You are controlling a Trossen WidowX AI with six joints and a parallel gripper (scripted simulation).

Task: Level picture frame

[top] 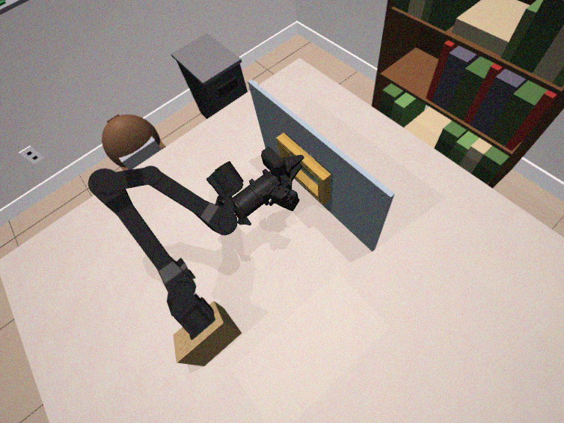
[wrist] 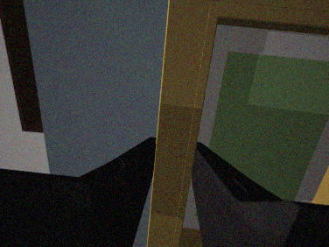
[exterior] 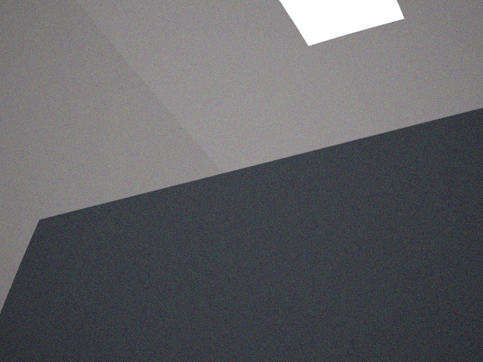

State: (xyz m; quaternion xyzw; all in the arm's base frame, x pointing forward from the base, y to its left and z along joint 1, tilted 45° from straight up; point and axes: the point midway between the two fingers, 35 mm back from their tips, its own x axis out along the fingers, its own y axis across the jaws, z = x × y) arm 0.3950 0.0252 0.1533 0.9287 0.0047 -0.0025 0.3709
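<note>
Right now the picture frame is 5 cm below my gripper tip, 1 cm to the left of it and 1 cm ahead of it. Round my gripper tip: blue-grey wall panel (6 cm below, 2 cm ahead).
</note>
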